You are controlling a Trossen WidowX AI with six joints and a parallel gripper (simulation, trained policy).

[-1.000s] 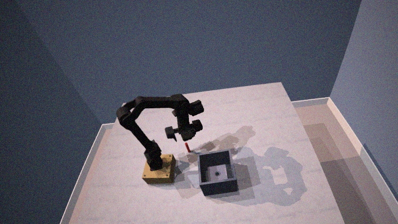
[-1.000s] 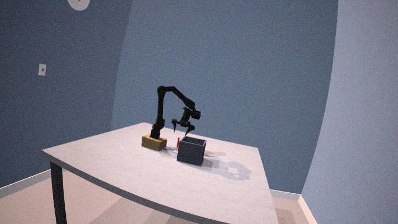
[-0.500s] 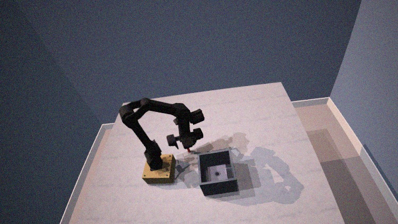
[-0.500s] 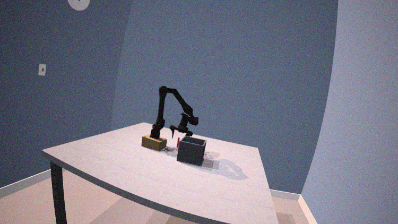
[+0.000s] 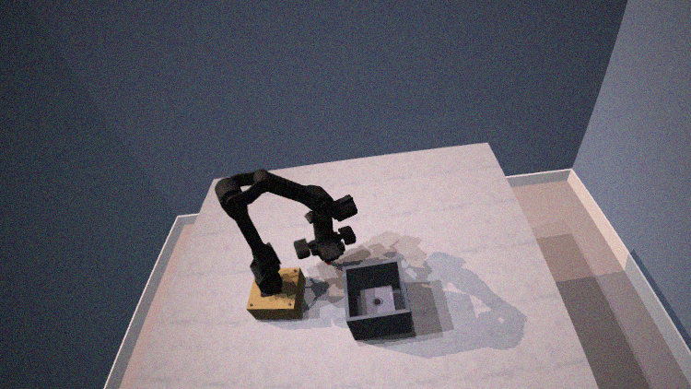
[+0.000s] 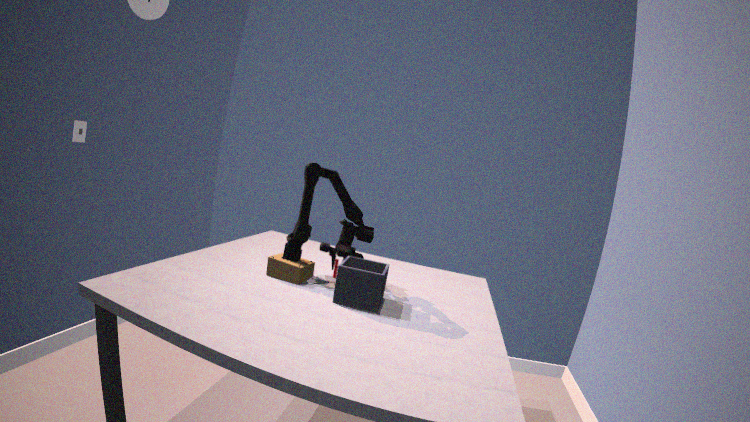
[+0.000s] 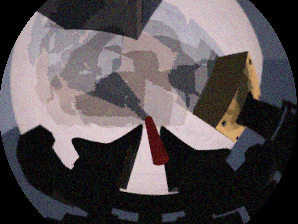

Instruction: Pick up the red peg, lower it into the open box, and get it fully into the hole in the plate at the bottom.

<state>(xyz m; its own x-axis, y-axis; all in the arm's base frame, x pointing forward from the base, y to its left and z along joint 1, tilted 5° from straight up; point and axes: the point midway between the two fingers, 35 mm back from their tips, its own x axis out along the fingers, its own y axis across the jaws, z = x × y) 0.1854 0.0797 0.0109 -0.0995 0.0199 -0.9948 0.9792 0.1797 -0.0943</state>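
Right now the light grey plate is 21 cm to the right of my gripper tip, 12 cm ahead of it and 2 cm above it. Also, from my gripper tip: red peg 1 cm above.
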